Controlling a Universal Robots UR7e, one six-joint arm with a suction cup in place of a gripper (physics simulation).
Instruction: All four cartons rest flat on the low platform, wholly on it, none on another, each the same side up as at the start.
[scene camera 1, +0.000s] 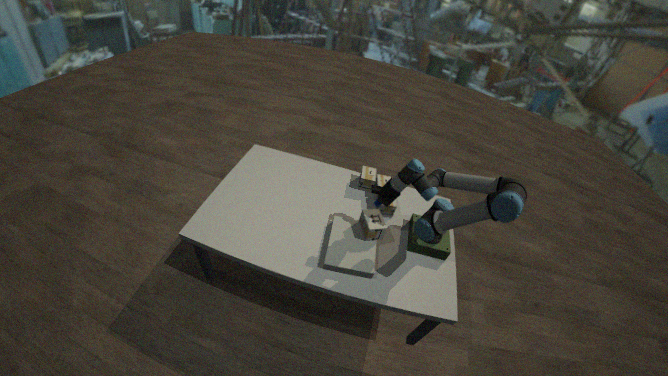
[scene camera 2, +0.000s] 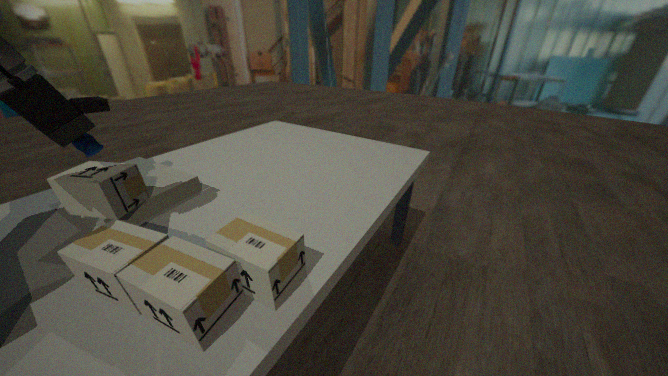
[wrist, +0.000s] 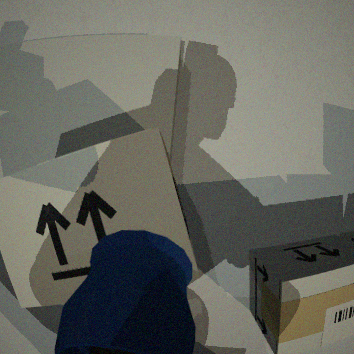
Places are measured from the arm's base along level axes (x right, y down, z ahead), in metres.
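Pixels of known places: hand, its tool point: (scene camera 1: 376, 204) (scene camera 2: 94, 150) (wrist: 139, 271).
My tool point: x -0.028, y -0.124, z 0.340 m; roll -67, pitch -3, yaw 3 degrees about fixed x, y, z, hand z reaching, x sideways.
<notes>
Ahead of a thing's pixels: the offset from my tool point to its middle. Level surfaces: height alone.
One carton @(dy +0.102, dx -0.050, dz -0.011 m) (scene camera 1: 373, 227) (scene camera 2: 80, 195) (wrist: 135, 165) lies tipped on its side, tilted, at the edge of the low platform @(dy +0.171, dx -0.168, dz +0.058 m) (scene camera 1: 345, 252) (scene camera 2: 187, 186) (wrist: 110, 57). Its double-arrow face is up, and its tape and barcode face is hidden. My gripper, a blue suction cup (scene camera 1: 378, 203) (scene camera 2: 89, 145) (wrist: 142, 255), is open, a little above this carton and apart from it in scene camera 2. Three cartons stand upright on the table, barcodes up: one @(dy +0.147, dx +0.194, dz -0.062 m) (scene camera 1: 389, 209) (scene camera 2: 112, 246) (wrist: 315, 300) closest to the platform, one @(dy +0.147, dx +0.332, dz -0.027 m) (scene camera 1: 383, 180) (scene camera 2: 175, 275) beside it, one @(dy +0.147, dx +0.374, dz +0.083 m) (scene camera 1: 368, 174) (scene camera 2: 257, 245) slightly apart.
The white table @(dy +0.195 m) (scene camera 1: 240, 200) (scene camera 2: 300, 160) carries the platform and cartons. The green arm base (scene camera 1: 430, 245) stands beside the platform. The three upright cartons are near the table's far edge in scene camera 1. Shadows of the arm fall across the platform.
</notes>
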